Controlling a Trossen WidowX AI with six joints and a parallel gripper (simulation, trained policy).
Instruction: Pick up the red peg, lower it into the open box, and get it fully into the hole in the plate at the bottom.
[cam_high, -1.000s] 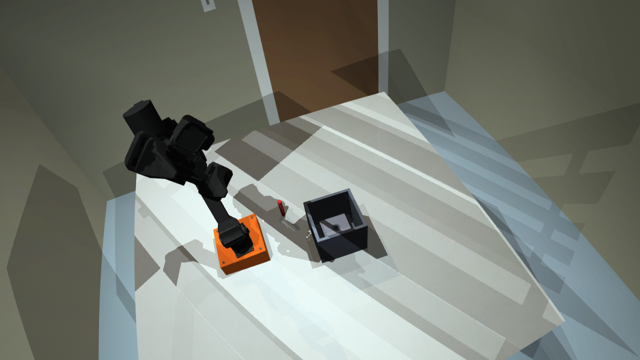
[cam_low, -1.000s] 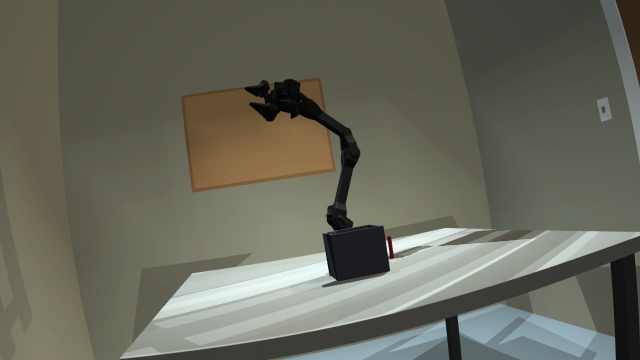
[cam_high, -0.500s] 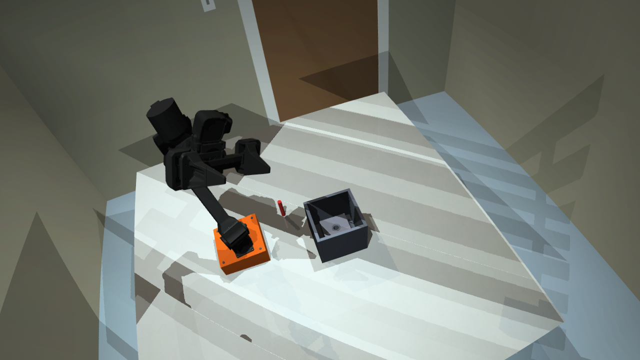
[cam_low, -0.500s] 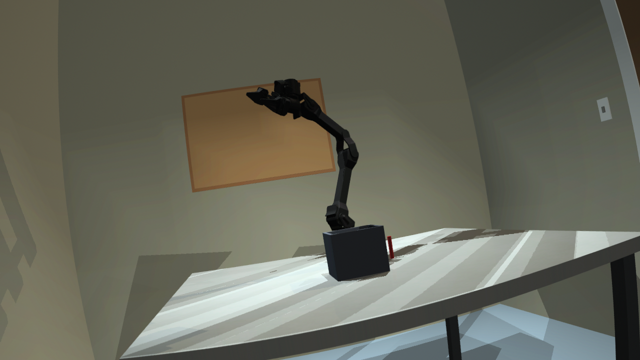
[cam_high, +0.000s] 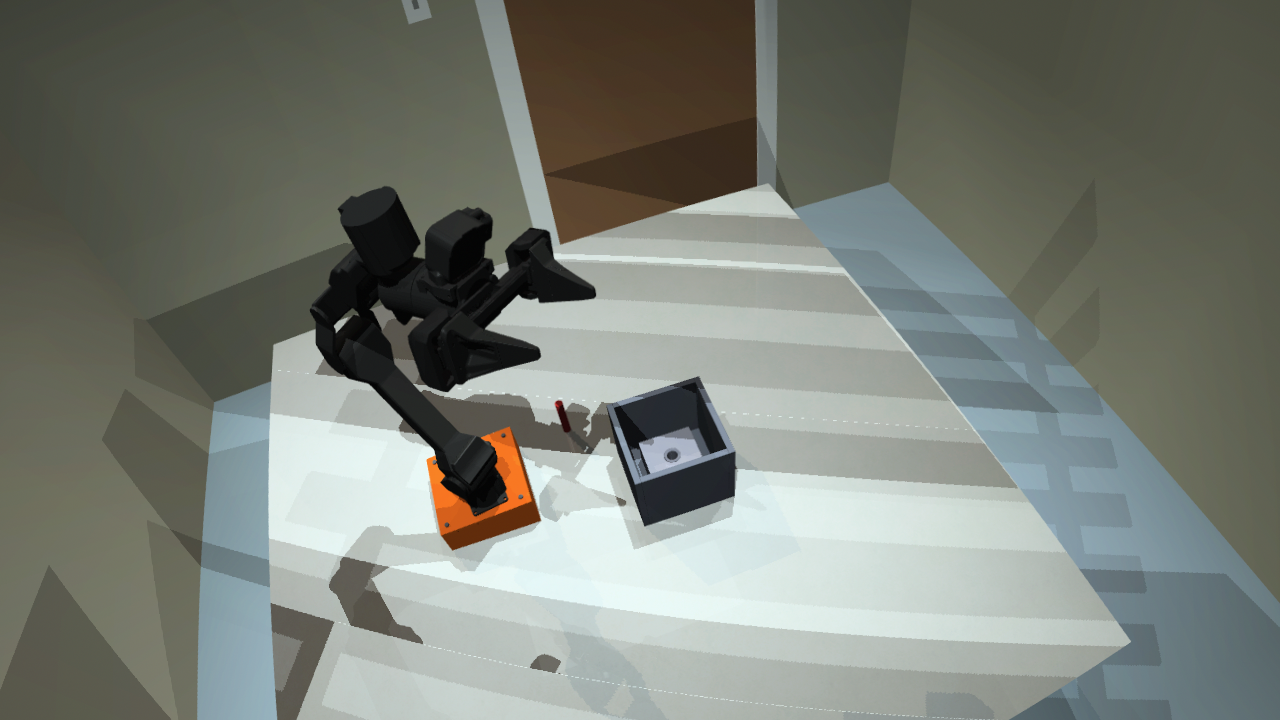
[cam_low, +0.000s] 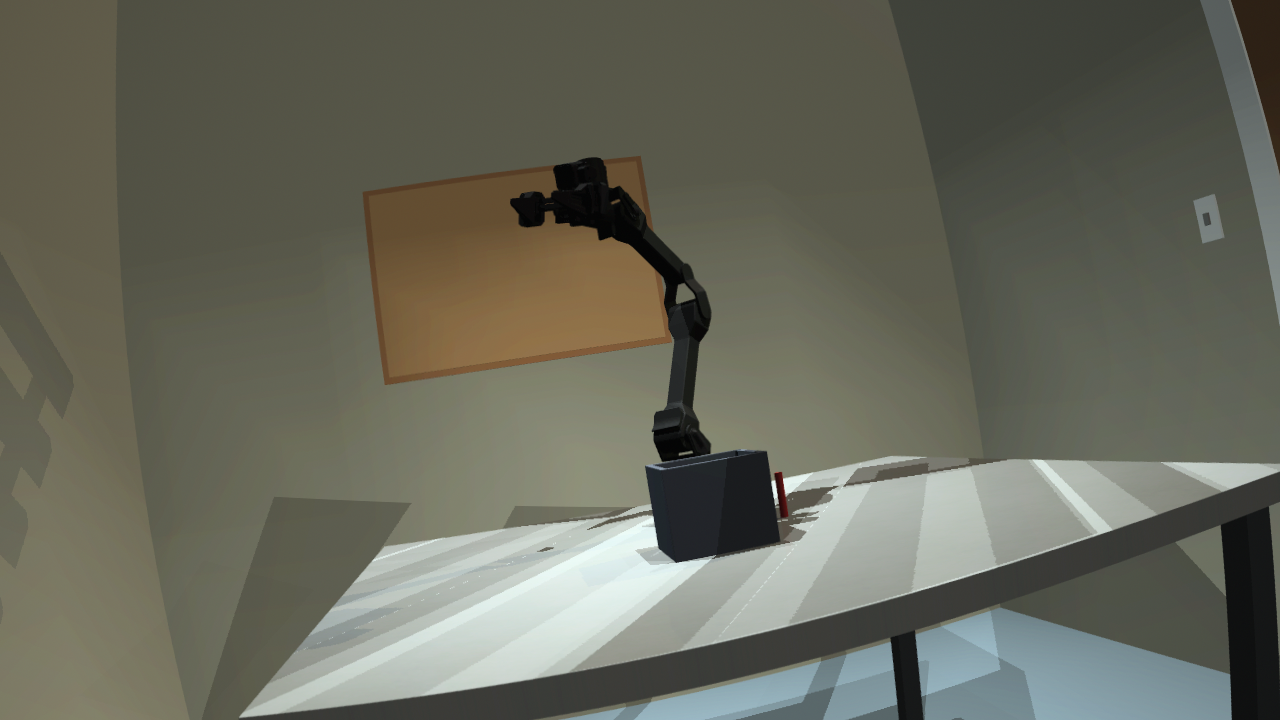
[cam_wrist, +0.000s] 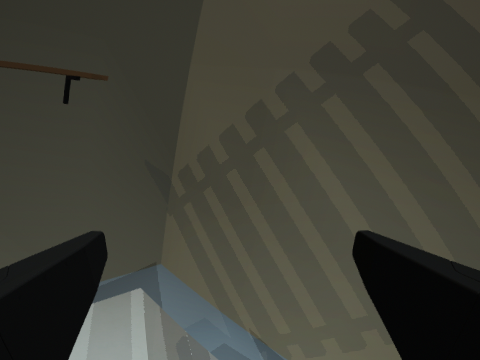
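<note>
Now: the red peg 570 mm below my gripper tip, 360 mm to the left of it and 20 mm ahead of it. From my gripper tip the other things lie so: pale plate 560 mm below, 170 mm to the left, 150 mm ahead.
</note>
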